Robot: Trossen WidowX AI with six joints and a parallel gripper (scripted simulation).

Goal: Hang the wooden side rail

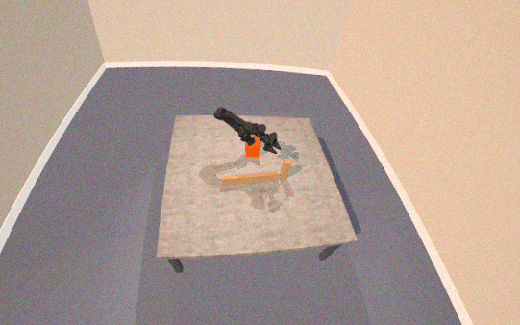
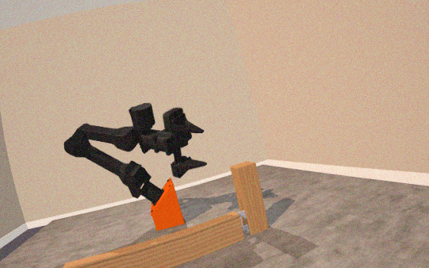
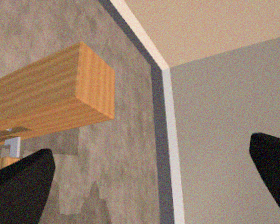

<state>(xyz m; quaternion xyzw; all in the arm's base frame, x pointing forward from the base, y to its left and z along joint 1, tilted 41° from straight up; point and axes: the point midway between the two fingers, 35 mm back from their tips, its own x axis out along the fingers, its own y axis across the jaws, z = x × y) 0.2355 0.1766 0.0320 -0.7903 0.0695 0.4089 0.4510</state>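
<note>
The headboard post lies 160 mm below my gripper tip, 70 mm to the left of it and 40 mm ahead of it.
</note>
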